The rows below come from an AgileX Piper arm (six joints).
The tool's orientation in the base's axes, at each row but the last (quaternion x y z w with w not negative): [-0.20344 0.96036 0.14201 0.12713]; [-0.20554 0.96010 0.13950 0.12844]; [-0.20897 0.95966 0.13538 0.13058]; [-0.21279 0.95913 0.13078 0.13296]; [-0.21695 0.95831 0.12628 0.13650]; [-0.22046 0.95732 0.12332 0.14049]
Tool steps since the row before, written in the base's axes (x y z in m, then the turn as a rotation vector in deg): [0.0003 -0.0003 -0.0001 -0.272 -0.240 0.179]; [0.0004 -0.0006 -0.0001 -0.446 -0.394 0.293]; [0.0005 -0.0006 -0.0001 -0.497 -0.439 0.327]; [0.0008 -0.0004 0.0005 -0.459 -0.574 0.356]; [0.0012 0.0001 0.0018 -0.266 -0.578 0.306]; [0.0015 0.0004 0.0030 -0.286 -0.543 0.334]
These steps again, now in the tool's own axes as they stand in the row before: [-0.0001 -0.0004 0.0001 0.272 -0.055 -0.295]; [-0.0001 -0.0007 0.0000 0.446 -0.090 -0.483]; [-0.0002 -0.0008 0.0000 0.497 -0.101 -0.538]; [-0.0007 -0.0006 -0.0004 0.505 -0.230 -0.599]; [-0.0016 -0.0001 -0.0014 0.355 -0.329 -0.514]; [-0.0024 0.0002 -0.0023 0.349 -0.285 -0.534]
